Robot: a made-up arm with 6 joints.
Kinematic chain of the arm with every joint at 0, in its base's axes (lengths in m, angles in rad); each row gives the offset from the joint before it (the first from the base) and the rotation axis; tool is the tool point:
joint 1: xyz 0 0 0.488 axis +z
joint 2: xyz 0.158 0 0 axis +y
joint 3: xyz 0 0 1.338 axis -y
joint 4: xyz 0 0 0.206 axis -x
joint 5: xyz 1.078 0 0 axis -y
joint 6: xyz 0.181 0 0 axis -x
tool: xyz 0 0 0
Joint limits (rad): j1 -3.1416..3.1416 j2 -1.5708..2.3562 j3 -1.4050..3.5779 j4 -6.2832..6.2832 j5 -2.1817..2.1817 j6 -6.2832..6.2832
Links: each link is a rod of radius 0.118 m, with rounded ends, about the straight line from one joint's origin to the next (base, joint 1, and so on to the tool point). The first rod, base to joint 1, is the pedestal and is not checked.
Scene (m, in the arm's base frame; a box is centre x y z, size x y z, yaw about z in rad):
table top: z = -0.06
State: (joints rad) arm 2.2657 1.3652 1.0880 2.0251 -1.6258 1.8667
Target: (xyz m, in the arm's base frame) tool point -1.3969 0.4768 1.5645
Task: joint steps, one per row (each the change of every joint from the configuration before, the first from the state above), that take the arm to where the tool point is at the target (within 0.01 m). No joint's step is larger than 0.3 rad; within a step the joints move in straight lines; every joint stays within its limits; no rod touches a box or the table.
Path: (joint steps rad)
1: 0.1318 -0.2287 -0.2642 -0.0502 -0.0638 0.0000
2: 0.1318 -0.2287 -0.2642 -0.0501 -0.0638 0.0000
3: 0.1318 -0.2287 -0.2642 -0.0502 -0.0638 0.0000
4: 0.1318 -0.2287 -0.2641 -0.0502 -0.0638 0.0000
5: 0.1318 -0.2286 -0.2642 -0.0501 -0.0638 0.0000

